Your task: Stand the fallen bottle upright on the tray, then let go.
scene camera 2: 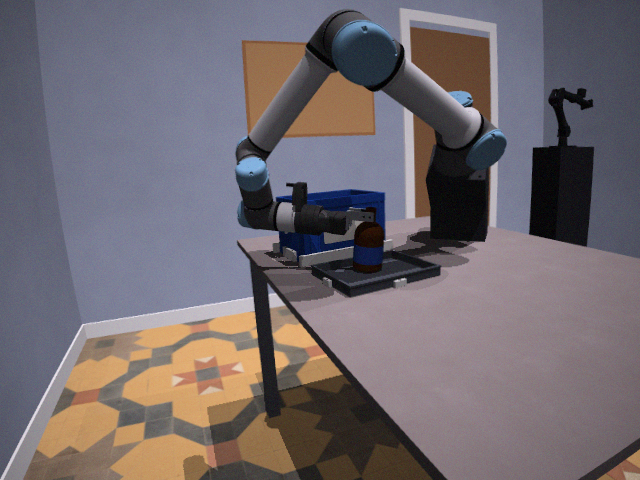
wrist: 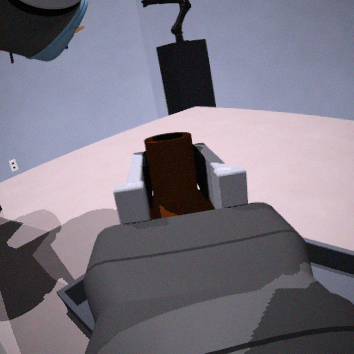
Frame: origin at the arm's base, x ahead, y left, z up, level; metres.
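Seen in the pictures: gripper, fingertip midpoint: (scene camera 2: 374, 215) (wrist: 170, 164); arm's base at its link origin: (scene camera 2: 457, 160).
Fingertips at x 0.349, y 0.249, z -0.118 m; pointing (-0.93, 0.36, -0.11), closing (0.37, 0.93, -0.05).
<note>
Pixels of each thing's top centre, then the offset from my fingertips to it. "spot": a spot on its surface instead.
- brown bottle at its top centre: (wrist: 160, 139) (scene camera 2: 368, 207) dy -0.008, dx +0.013, dz +0.021 m
- dark tray at its top centre: (wrist: 225, 291) (scene camera 2: 374, 265) dy +0.022, dx +0.008, dz -0.117 m
- blue crate at its top centre: (scene camera 2: 329, 194) dy -0.252, dx +0.068, dz +0.033 m
- low white rail at a spot on its surface: (scene camera 2: 330, 256) spot: dy -0.133, dx +0.092, dz -0.127 m
The brown bottle (scene camera 2: 368, 255) (wrist: 171, 162) with a blue label stands near upright, its base down at the floor of the dark tray (scene camera 2: 372, 287) (wrist: 330, 256). It seems to lean very slightly in the scene view; whether its base rests flat is hard to tell. My gripper (scene camera 2: 369, 214) (wrist: 170, 164) comes in level from the left and is shut on the bottle's neck, one finger on each side. The open mouth sticks up above the fingers in the wrist view. The gripper body hides the lower part of the bottle in that view.
A blue crate (scene camera 2: 336, 198) stands close behind the tray, under and beside my wrist. A low white rail (scene camera 2: 330, 256) runs between crate and tray. Small light clips (scene camera 2: 399, 282) sit at the tray's outer sides. The table edge is just left of the tray.
</note>
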